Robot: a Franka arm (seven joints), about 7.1 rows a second.
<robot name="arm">
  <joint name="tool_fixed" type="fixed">
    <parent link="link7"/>
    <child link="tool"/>
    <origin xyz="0 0 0.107" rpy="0 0 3.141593"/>
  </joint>
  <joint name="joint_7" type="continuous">
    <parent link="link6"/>
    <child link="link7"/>
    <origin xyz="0 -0.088 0" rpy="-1.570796 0 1.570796"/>
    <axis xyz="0 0 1"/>
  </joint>
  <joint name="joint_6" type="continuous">
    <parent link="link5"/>
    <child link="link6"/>
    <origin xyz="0 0 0" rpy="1.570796 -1.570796 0"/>
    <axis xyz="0 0 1"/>
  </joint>
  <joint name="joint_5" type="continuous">
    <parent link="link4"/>
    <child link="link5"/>
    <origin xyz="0.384 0.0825 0" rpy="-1.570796 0 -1.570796"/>
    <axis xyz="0 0 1"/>
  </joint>
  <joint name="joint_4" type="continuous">
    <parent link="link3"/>
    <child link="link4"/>
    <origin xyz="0.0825 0 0" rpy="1.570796 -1.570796 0"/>
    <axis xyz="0 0 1"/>
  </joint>
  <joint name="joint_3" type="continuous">
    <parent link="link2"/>
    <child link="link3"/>
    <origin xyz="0 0.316 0" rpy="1.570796 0 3.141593"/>
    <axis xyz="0 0 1"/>
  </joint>
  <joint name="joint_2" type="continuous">
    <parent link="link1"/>
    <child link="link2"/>
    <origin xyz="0 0 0" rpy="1.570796 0 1.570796"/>
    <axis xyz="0 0 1"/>
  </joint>
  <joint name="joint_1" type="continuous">
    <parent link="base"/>
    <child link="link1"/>
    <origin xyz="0 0 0.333" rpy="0 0 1.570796"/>
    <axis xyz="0 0 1"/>
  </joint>
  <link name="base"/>
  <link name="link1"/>
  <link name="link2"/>
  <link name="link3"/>
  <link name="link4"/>
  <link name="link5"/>
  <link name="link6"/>
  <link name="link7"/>
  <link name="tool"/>
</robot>
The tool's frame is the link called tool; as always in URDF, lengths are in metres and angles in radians. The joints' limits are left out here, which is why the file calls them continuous.
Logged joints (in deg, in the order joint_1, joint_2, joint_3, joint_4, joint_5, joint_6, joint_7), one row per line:
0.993 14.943 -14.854 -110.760 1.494 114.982 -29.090
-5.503 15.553 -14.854 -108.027 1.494 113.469 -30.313
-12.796 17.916 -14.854 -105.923 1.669 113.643 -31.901
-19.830 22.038 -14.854 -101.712 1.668 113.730 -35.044
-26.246 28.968 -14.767 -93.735 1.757 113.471 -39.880
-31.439 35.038 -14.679 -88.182 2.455 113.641 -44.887
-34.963 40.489 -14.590 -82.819 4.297 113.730 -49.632
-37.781 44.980 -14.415 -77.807 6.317 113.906 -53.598
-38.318 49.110 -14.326 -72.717 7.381 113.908 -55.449
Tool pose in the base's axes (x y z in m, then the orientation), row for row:
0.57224 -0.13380 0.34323 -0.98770 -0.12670 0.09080 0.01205
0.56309 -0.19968 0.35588 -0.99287 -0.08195 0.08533 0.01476
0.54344 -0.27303 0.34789 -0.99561 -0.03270 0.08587 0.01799
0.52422 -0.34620 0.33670 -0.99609 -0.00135 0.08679 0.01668
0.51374 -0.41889 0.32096 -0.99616 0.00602 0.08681 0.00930
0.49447 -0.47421 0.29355 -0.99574 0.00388 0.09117 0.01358
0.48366 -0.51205 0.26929 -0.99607 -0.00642 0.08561 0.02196
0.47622 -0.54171 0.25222 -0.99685 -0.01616 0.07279 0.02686
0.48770 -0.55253 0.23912 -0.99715 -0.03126 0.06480 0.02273
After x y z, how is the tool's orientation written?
As a quaternion, x y z w.
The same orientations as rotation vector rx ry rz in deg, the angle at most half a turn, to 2 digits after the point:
-176.44 -22.63 16.22
-177.06 -14.61 15.22
-177.19 -5.82 15.28
-177.42 -0.24 15.46
-178.26 1.08 15.53
-177.70 0.69 16.27
-176.83 -1.14 15.20
-176.43 -2.86 12.88
-176.94 -5.55 11.50

